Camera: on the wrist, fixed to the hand. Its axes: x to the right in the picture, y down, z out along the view.
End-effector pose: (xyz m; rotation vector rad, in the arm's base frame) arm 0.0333 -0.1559 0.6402 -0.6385 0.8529 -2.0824
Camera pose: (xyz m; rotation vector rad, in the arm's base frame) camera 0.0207 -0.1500 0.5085 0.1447 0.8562 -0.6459
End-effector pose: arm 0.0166 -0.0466 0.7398 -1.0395 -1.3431 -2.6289
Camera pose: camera 0.0034 -0.1775 0.7548 -1.2354 -0.1794 -1.3552
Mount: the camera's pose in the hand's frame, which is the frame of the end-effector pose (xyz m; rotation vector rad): -0.0173 0.0896 -0.0960 0.0256 0.0114 1.5732
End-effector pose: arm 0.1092 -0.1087 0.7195 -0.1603 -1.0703 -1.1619
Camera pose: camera 0.2386 -0.1152 0.6918 -0.7962 -0.6089 0.2783
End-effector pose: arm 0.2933 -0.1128 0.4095 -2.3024 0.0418 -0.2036
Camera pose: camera 0.2640 -0.2419 0.4047 -1.6221 1.7028 0.5786
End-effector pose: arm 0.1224 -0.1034 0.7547 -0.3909 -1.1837 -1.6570
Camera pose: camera 0.2334 -0.1747 0.7434 -0.9541 -0.5000 -0.2539
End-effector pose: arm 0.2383 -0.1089 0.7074 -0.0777 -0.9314 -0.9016
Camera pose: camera 0.3597 -0.0806 0.6627 -0.6737 -0.5901 0.5709
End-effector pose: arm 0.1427 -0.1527 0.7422 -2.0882 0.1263 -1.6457
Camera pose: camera 0.0673 -0.2551 0.7052 -1.1577 1.3121 -0.6031
